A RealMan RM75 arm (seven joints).
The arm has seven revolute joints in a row. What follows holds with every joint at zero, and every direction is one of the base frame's.
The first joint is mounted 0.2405 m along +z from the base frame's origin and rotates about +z.
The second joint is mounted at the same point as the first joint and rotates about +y.
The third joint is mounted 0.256 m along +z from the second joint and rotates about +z.
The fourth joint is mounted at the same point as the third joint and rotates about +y.
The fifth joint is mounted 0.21 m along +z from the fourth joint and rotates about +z.
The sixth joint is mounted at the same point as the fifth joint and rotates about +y.
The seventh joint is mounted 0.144 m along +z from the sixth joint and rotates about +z.
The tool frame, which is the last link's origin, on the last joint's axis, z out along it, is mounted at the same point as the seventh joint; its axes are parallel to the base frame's.
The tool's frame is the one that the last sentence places.
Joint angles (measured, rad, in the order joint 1, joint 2, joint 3, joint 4, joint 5, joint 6, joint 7), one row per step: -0.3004, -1.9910, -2.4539, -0.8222, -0.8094, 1.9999, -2.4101; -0.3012, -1.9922, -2.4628, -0.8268, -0.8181, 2.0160, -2.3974; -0.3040, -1.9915, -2.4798, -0.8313, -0.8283, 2.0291, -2.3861; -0.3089, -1.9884, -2.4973, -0.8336, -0.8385, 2.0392, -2.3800; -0.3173, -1.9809, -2.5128, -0.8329, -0.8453, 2.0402, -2.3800; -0.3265, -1.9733, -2.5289, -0.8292, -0.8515, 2.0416, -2.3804; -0.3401, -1.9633, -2.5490, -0.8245, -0.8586, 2.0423, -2.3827; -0.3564, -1.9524, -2.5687, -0.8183, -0.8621, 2.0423, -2.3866; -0.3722, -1.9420, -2.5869, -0.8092, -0.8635, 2.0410, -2.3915; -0.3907, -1.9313, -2.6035, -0.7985, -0.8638, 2.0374, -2.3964; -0.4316, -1.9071, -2.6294, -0.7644, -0.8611, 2.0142, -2.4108; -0.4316, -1.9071, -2.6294, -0.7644, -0.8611, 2.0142, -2.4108; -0.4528, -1.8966, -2.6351, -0.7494, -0.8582, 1.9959, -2.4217
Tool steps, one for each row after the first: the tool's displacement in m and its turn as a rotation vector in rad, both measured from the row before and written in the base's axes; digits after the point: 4 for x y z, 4 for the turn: 0.0025, 0.0000, 0.0017, 0.0068, -0.0175, -0.0170; 0.0021, 0.0014, 0.0031, 0.0175, -0.0167, -0.0143; 0.0018, 0.0023, 0.0037, 0.0185, -0.0138, -0.0097; 0.0007, 0.0040, 0.0045, 0.0194, -0.0030, -0.0039; 0.0008, 0.0039, 0.0042, 0.0177, -0.0052, -0.0026; 0.0013, 0.0056, 0.0054, 0.0221, -0.0053, -0.0035; 0.0015, 0.0061, 0.0054, 0.0191, -0.0030, -0.0031; 0.0013, 0.0056, 0.0045, 0.0155, -0.0034, 0.0000; 0.0018, 0.0065, 0.0042, 0.0145, -0.0021, -0.0017; 0.0031, 0.0149, 0.0066, 0.0260, 0.0014, 0.0058; 0.0000, 0.0000, 0.0000, 0.0000, 0.0000, 0.0000; 0.0018, 0.0082, 0.0021, 0.0102, 0.0073, 0.0047
